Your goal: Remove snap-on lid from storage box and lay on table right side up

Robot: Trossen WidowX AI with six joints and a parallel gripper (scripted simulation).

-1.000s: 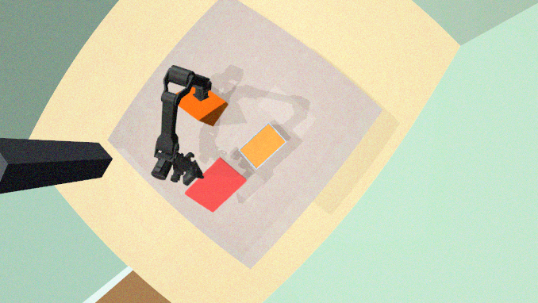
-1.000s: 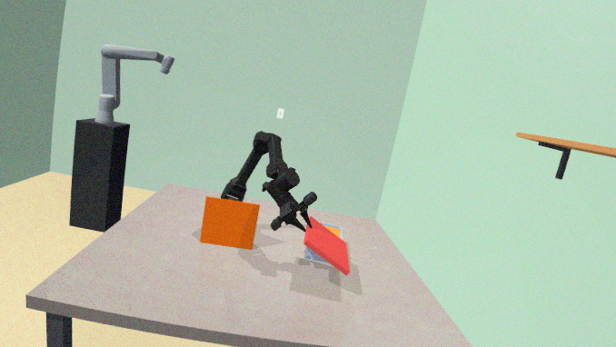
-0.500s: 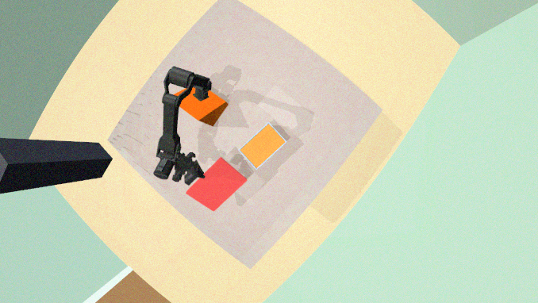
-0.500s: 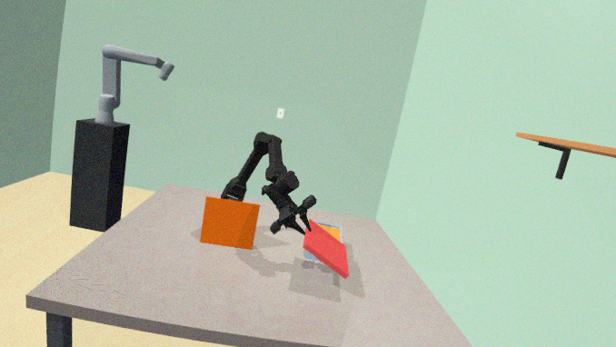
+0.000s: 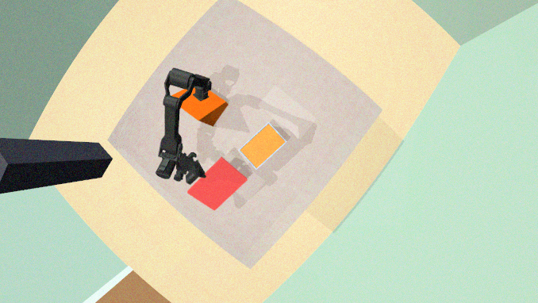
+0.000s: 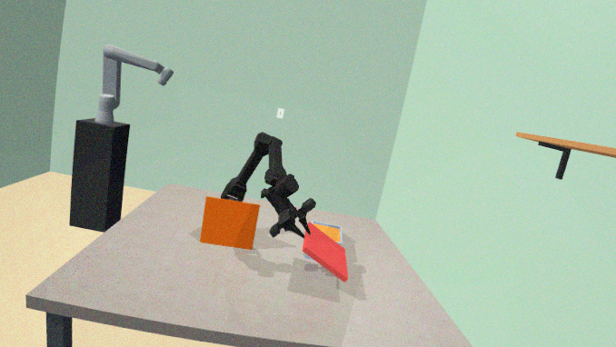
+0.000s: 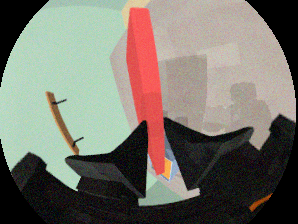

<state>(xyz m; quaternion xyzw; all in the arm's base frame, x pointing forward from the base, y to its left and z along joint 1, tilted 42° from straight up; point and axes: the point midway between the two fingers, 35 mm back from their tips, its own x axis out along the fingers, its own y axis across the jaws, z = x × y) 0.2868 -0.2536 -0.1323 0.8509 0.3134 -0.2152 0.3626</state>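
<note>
My gripper tip is 7 cm short of the red lid, 3 cm above it and 1 cm to the left of it. Round my gripper tip: storage box: 29 cm to the left, 12 cm below, 12 cm ahead.
</note>
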